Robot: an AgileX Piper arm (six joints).
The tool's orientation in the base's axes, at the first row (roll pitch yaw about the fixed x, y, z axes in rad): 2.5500, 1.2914, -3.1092
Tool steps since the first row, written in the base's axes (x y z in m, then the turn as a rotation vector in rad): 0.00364, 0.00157, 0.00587, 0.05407, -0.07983, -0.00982; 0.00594, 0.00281, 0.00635, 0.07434, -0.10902, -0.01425; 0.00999, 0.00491, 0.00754, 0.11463, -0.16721, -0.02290; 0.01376, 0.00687, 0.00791, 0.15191, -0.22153, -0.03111; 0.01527, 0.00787, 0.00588, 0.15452, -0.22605, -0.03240; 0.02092, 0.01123, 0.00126, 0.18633, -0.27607, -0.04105; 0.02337, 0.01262, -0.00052, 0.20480, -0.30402, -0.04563; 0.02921, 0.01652, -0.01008, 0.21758, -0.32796, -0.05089
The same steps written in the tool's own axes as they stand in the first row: -0.00666, 0.00013, 0.00241, -0.00475, -0.09678, -0.00217; -0.00777, -0.00008, 0.00481, -0.00582, -0.13257, -0.00238; -0.01005, -0.00047, 0.00892, -0.00809, -0.20384, -0.00294; -0.01146, -0.00095, 0.01292, -0.00999, -0.27020, -0.00369; -0.00993, -0.00130, 0.01515, -0.00943, -0.27554, -0.00399; -0.00708, -0.00246, 0.02257, -0.00943, -0.33539, -0.00639; -0.00605, -0.00298, 0.02569, -0.00987, -0.36919, -0.00725; 0.00149, -0.00457, 0.03471, -0.00813, -0.39664, -0.01005
